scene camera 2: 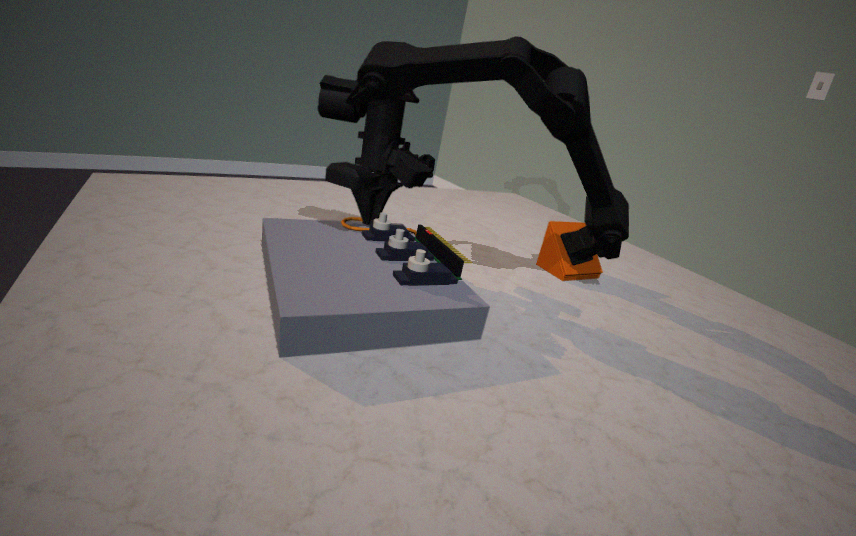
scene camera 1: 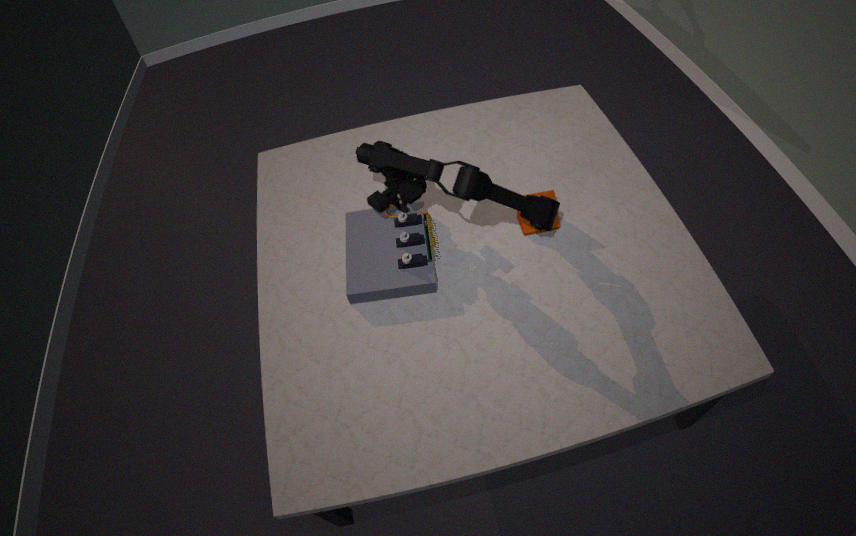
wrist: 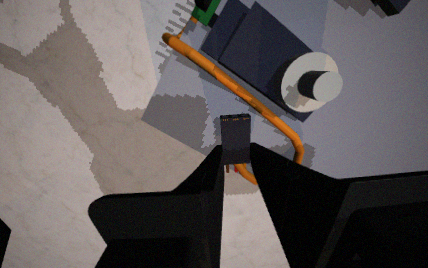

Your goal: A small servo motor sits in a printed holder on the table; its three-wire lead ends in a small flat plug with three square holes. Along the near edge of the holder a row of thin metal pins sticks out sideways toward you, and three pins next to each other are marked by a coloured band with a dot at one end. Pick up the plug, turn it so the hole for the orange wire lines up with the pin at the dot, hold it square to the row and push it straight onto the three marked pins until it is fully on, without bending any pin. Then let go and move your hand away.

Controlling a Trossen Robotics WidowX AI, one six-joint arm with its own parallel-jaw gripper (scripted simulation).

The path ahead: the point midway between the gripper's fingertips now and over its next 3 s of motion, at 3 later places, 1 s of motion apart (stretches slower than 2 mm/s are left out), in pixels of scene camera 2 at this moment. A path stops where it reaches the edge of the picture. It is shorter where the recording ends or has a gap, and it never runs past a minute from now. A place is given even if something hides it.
My gripper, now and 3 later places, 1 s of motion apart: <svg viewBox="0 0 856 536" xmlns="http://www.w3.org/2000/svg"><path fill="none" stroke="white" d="M370 222L390 190L441 198L473 227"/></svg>
